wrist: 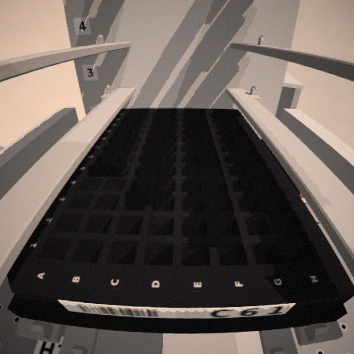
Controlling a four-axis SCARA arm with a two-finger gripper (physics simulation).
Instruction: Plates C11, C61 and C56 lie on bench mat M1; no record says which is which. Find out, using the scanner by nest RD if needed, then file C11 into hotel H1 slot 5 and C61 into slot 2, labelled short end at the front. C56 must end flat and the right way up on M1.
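Frame: origin at the arm's base, x ahead, y left, z up, level; metres.
Where they show: gripper, fingertip midpoint: [178,122].
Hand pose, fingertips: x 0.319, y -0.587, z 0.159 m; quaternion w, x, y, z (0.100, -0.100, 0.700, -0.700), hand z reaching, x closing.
Each offset is from my fingertips to the top centre of the thing. "pt": to the spot under its first point.
The black plate C61 @(dz -0.003, dx -0.007, dy +0.025 m) [180,200] lies flat and wells up in the hotel @(pt dz +0.030, dx -0.002, dy -0.041 m) [200,55], between a left and a right rail. Its short end with the barcode label reading C61 faces the camera. My gripper [178,122] is open, one finger on each side of the plate, outside the rails. The fingers stand apart from the plate's sides. The numerals 3 and 4 show on the hotel's back panel, above this pair of rails; this level's own numeral is hidden. Plates C11 and C56, mat M1 and the scanner do not show.
Another pair of rails, left [65,57] and right [300,60], juts toward the camera just above the plate. Part of a pale stand [292,82] shows behind the right finger. A perforated grey surface lies below the plate's front end.
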